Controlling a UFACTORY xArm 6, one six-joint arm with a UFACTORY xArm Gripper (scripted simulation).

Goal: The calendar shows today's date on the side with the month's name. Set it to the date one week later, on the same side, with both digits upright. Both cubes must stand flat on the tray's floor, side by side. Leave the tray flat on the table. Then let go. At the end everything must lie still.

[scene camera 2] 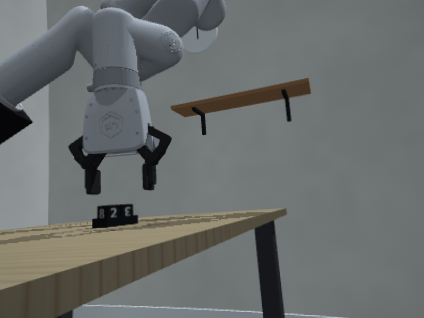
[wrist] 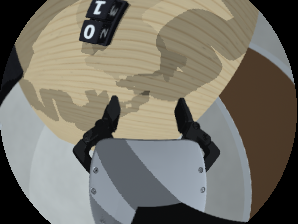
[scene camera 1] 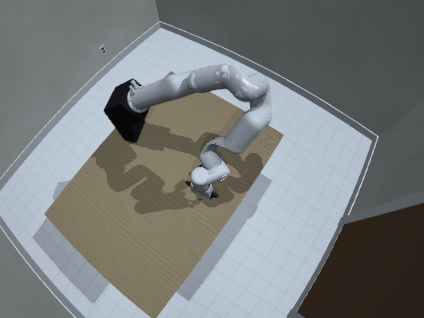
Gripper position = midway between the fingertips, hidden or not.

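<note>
My gripper (scene camera 2: 121, 192), visible. Gripper (wrist: 148, 103), visible too.
</note>
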